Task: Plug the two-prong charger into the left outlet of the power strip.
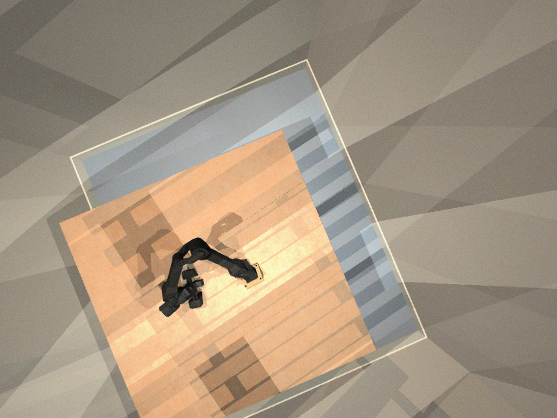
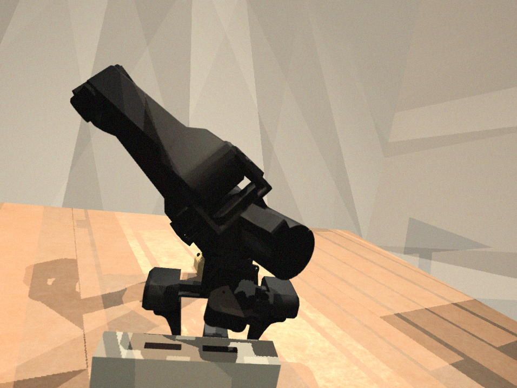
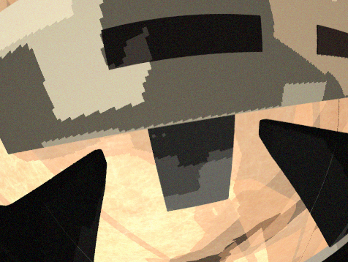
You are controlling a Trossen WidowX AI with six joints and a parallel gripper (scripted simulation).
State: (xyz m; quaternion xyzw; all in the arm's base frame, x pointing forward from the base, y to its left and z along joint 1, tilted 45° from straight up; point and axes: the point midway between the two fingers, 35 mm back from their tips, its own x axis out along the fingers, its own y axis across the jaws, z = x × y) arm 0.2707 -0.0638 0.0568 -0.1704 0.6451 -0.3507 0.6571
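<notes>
My gripper tip is 20 mm short of the two-prong charger, 10 mm to the left of it and 10 mm below it.
</notes>
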